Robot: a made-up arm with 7 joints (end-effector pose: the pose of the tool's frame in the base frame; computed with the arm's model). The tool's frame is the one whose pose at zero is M.
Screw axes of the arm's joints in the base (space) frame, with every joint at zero. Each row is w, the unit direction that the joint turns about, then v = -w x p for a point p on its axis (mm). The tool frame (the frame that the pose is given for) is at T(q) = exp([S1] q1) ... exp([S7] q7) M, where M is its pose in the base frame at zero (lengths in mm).
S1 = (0, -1, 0, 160, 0, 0)
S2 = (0, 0, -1, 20, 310, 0)
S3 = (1, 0, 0, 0, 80, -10)
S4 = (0, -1, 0, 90, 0, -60)
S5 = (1, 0, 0, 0, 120, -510)
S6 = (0, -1, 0, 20, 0, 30)
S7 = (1, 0, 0, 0, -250, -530)
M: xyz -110 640 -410 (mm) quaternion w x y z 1 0 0 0
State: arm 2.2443 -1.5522 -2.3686 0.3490 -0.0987 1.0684 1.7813
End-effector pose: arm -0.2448 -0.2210 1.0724 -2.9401 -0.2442 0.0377
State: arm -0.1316 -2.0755 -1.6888 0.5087 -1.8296 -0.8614 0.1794
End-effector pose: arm 0.7823 -0.4515 -0.1602 -0.3932 -2.2466 -0.4320
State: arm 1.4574 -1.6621 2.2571 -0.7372 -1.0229 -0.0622 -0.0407
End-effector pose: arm -0.0452 -0.6533 0.4859 -0.7128 0.2909 2.1189
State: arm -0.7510 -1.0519 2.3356 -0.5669 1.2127 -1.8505 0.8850
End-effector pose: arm 0.4871 -0.6813 -0.2717 -0.4421 -0.2464 -0.7772
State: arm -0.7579 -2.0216 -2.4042 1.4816 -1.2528 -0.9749 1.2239
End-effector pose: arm 0.4883 0.1401 -0.4645 0.8584 -1.8917 1.4791
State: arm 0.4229 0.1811 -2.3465 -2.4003 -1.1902 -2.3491 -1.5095
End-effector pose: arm 0.5830 -0.4429 -0.2193 -2.2596 -1.4313 0.0518
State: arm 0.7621 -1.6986 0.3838 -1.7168 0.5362 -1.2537 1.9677
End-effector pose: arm -0.3950 -0.2616 0.2808 -0.2257 0.8337 -1.6861
